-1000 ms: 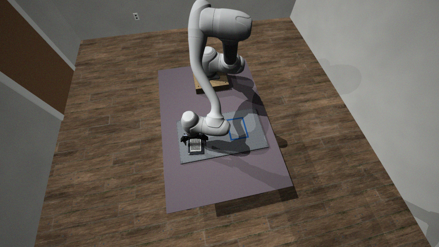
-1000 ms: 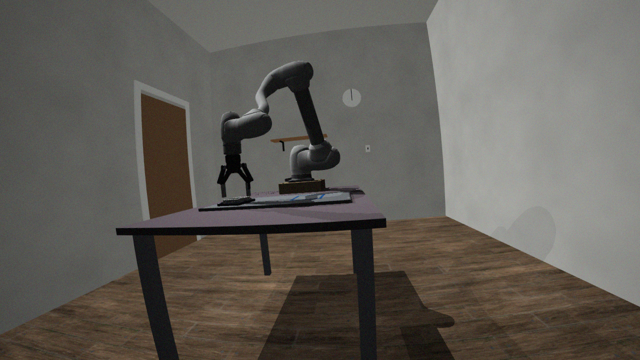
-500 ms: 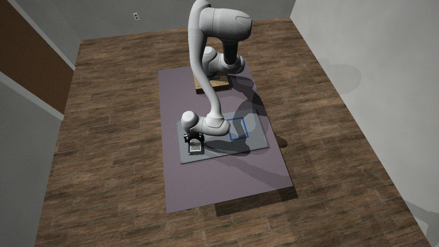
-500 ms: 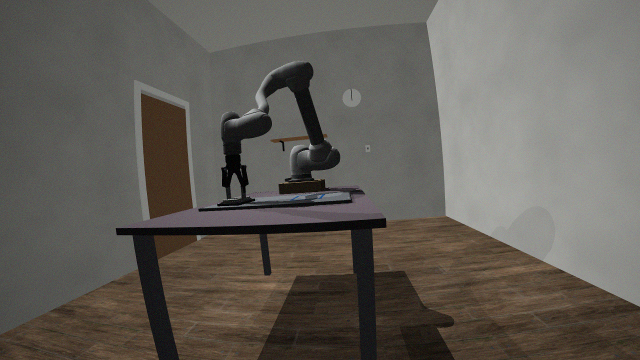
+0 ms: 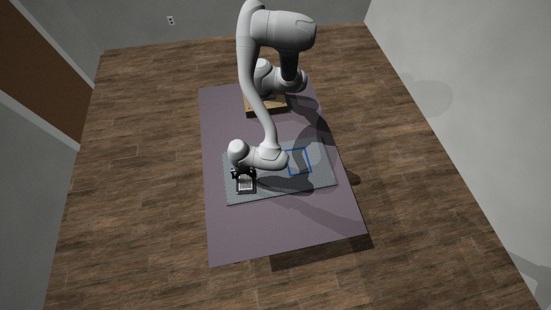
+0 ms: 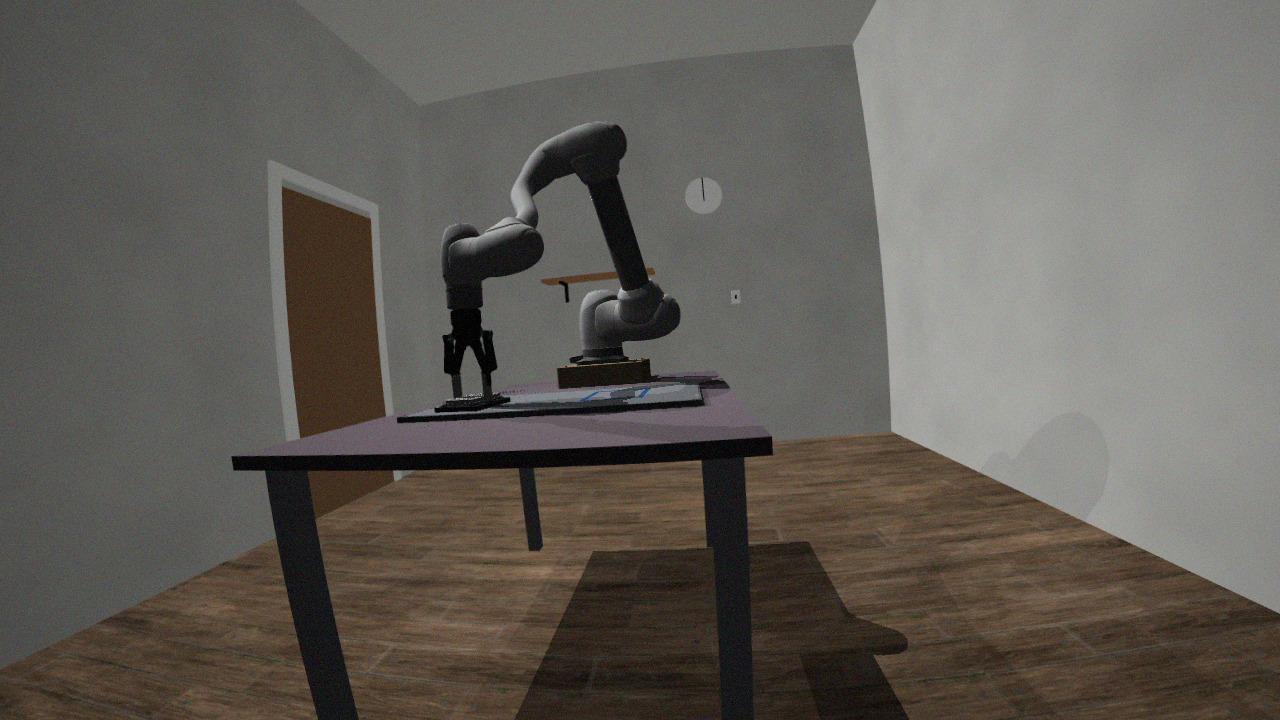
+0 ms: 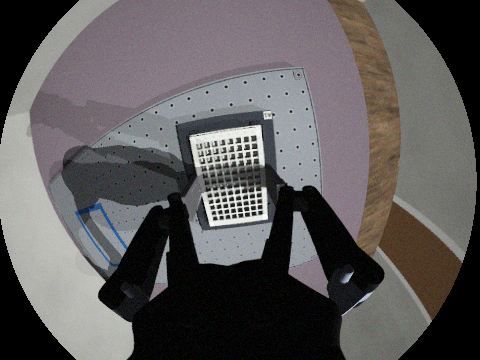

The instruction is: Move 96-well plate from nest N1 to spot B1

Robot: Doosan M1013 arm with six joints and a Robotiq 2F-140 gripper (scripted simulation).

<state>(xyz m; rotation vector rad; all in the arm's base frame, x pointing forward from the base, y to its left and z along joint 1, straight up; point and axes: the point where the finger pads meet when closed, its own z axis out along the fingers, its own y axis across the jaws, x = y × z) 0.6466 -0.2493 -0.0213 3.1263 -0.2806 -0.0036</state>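
The white 96-well plate is 20 mm below my hand. The rest, counted from my hand: dark plate nest N1 (40 mm below).
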